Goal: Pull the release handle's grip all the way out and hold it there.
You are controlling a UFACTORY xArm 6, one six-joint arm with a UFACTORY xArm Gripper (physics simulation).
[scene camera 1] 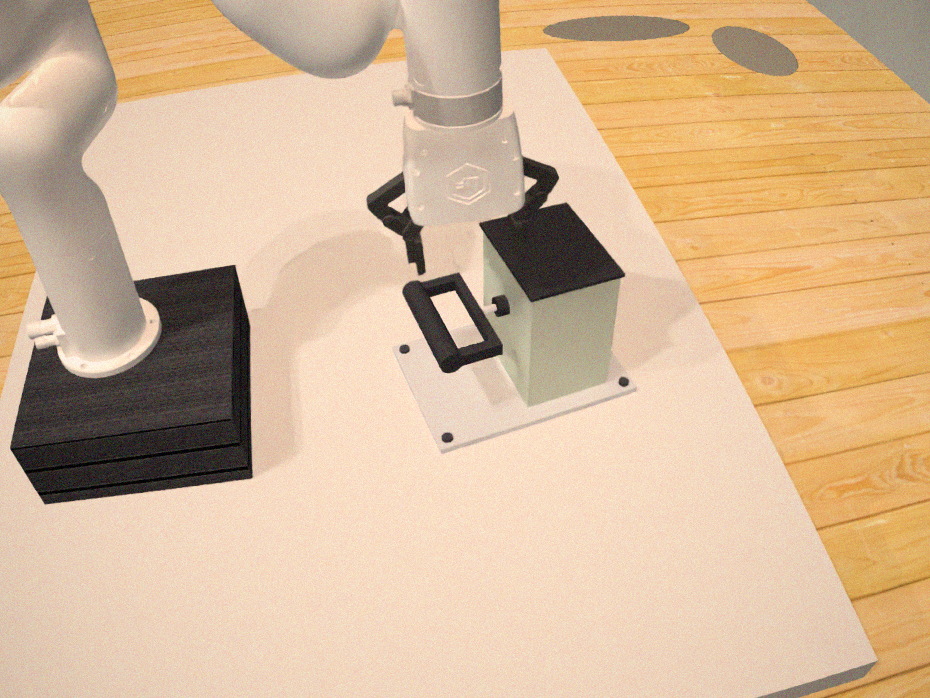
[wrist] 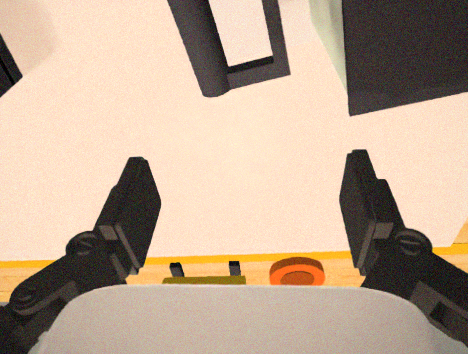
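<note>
The release handle has a black round grip (scene camera 1: 431, 326) (wrist: 197, 47) on a rectangular frame. A short pale rod and black collar (scene camera 1: 501, 305) join it to the side of a pale green box (scene camera 1: 574, 341) (wrist: 327, 35) with a black top (scene camera 1: 552, 251) (wrist: 405, 55). The box stands on a light base plate (scene camera 1: 458, 409). My gripper (scene camera 1: 469, 246) (wrist: 246, 177) is open and empty, behind the handle's far end in the scene view and apart from it. One finger is partly hidden behind the box. In the wrist view the grip's end lies beyond the fingertips, between their lines.
A black pedestal (scene camera 1: 150, 398) carries the arm's base at the left. The box rises close beside my right finger. The pale table top (scene camera 1: 338, 563) ends at a wooden floor (scene camera 1: 788, 300). An orange ring (wrist: 297, 261) and an olive-yellow object (wrist: 205, 281) show low in the wrist view.
</note>
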